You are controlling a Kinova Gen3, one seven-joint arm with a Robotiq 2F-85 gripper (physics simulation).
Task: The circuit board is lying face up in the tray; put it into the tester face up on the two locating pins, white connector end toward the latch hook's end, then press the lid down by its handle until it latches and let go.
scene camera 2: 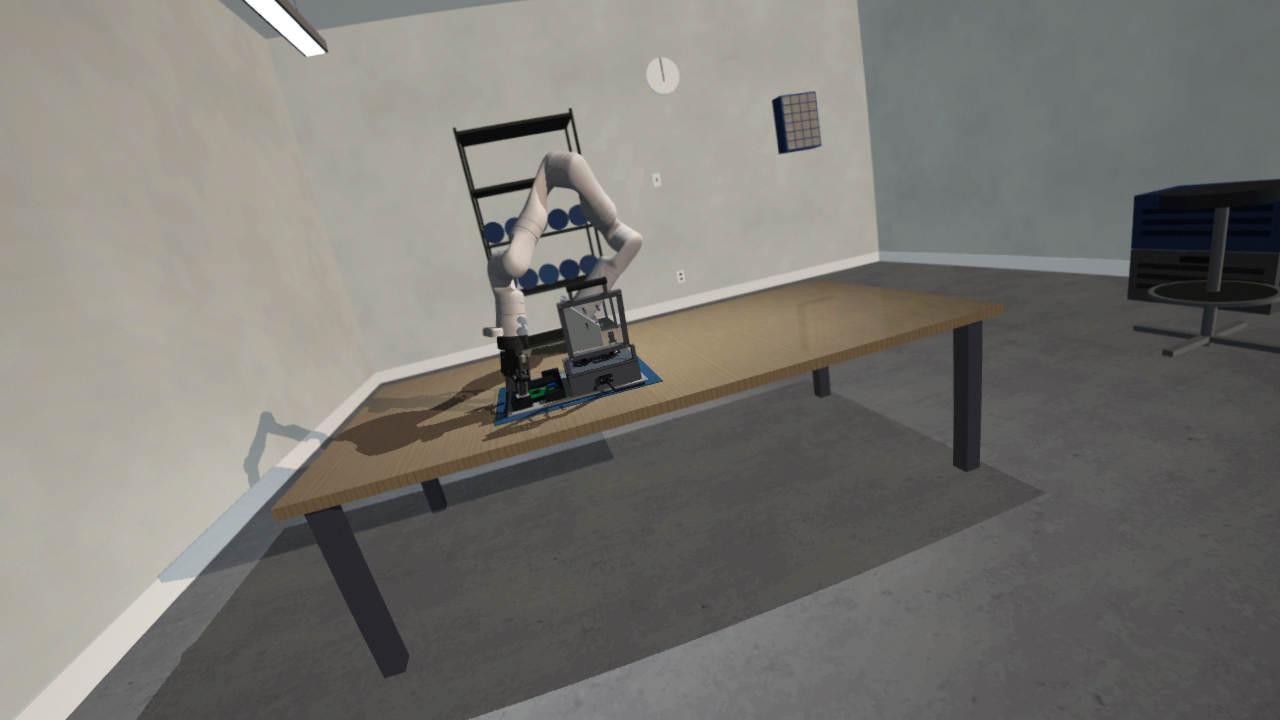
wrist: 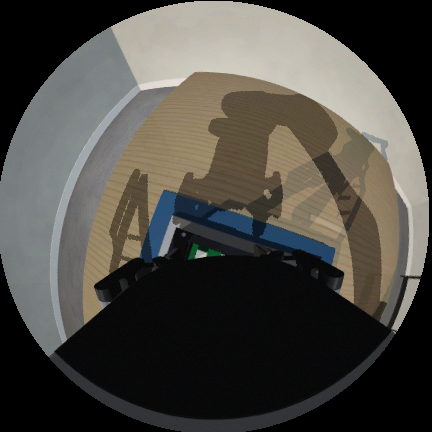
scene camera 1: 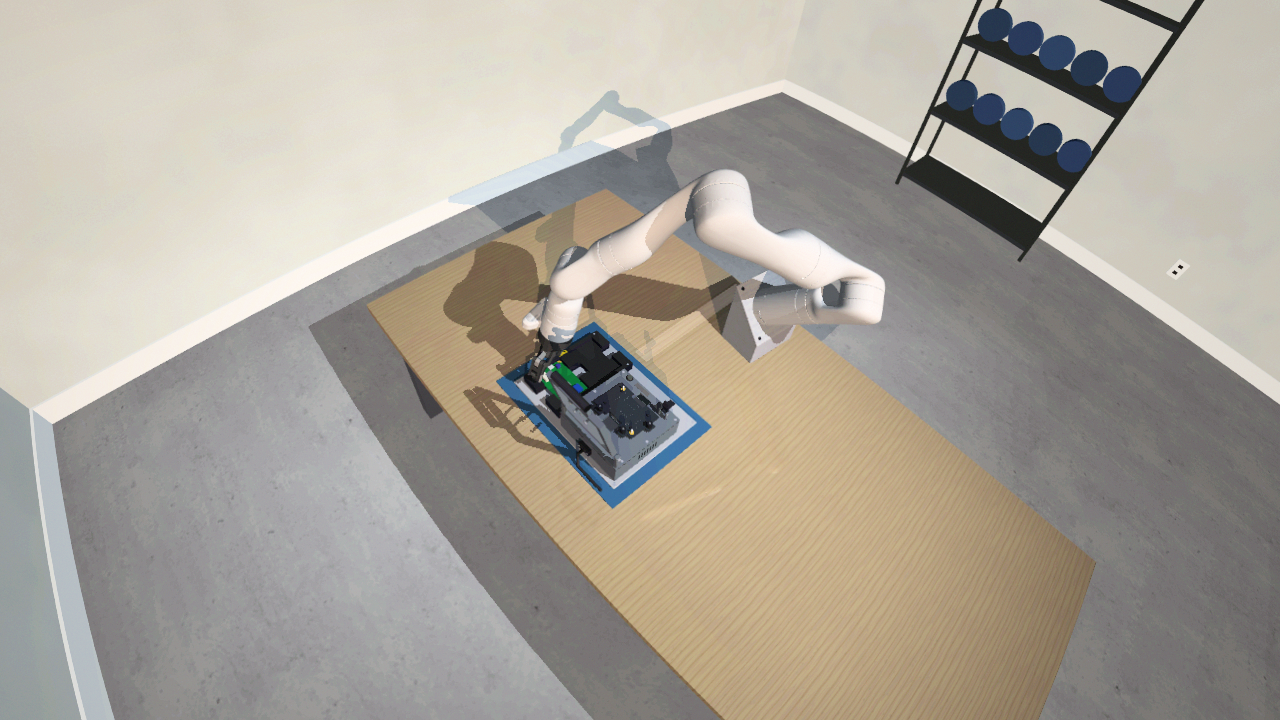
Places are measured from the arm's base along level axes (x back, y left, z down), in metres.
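Pixels of known places: gripper, fingertip midpoint: (scene camera 2: 516,393) (scene camera 1: 546,366); arm's base, origin of the base link: (scene camera 1: 766,306).
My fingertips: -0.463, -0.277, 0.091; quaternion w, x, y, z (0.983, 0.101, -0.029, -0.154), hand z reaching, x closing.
Ahead of a thing's pixels: the offset from my fingertips to its top centre, as dx, dy, dz. "pt": to the spot under its first point. Level surfaces: height alone.
The green circuit board {+0.000, +0.052, +0.003} (scene camera 1: 566,376) (scene camera 2: 539,390) (wrist: 196,252) lies face up in the black tray (scene camera 1: 597,350) (wrist: 179,240), at the left end of the blue mat {dz +0.028} (scene camera 1: 640,477) (scene camera 2: 649,375) (wrist: 241,226). Its white connector {pt -0.008, +0.001, +0.011} (wrist: 210,253) shows in the wrist view. My gripper (scene camera 1: 542,360) (scene camera 2: 517,395) is open and points straight down, low over the board's far end. I cannot tell whether its fingers touch the board; the wrist view hides the fingertips. The grey tester (scene camera 1: 637,429) (scene camera 2: 597,376) stands next to the tray. Its clear lid {-0.096, +0.215, -0.196} (scene camera 2: 586,323) stands open and upright.
The mat lies near the left end of a long wooden table {dz +0.030} (scene camera 1: 850,537) (scene camera 2: 805,330). The arm's base (scene camera 1: 760,326) stands on the table behind the mat. A black shelf rack (scene camera 1: 970,196) (scene camera 2: 512,129) with blue balls stands by the wall.
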